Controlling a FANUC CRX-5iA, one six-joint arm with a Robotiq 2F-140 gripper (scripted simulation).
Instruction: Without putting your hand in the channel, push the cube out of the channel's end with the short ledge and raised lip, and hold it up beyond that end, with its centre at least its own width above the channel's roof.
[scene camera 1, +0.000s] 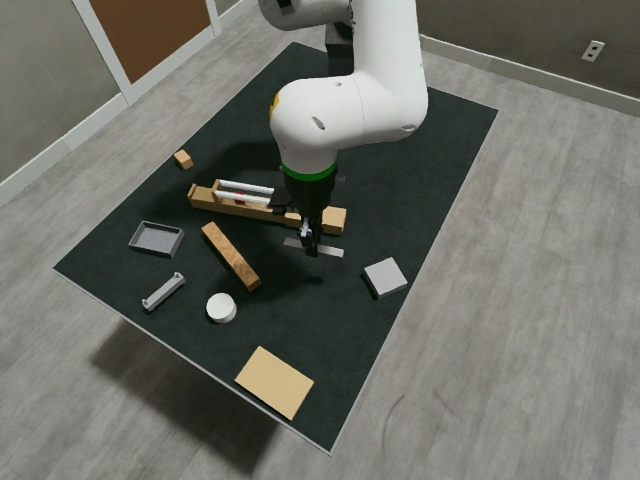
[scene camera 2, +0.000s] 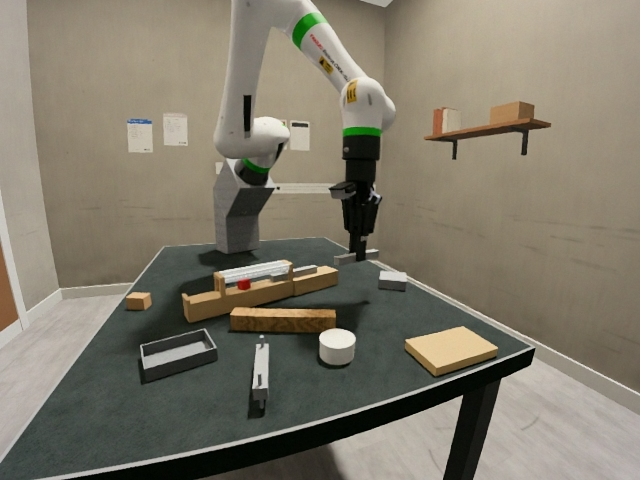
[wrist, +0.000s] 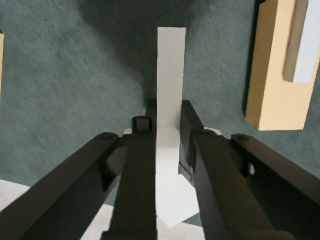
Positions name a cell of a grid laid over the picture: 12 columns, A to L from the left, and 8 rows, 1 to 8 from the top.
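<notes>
Scene camera 1 shows a grey tray (scene camera 1: C4), a tan board (scene camera 1: F7) and a grey square block (scene camera 1: H5). In scene camera 2 the gripper (scene camera 2: G5) appears with the grey tray (scene camera 2: D6), the tan board (scene camera 2: I6), a grey pegged bar (scene camera 2: E7) and a wooden beam (scene camera 2: E6). The wrist view shows the grey square block (wrist: G7). The grey tray is out of frame in the wrist view. The grey pegged bar is out of frame in the wrist view.
</notes>
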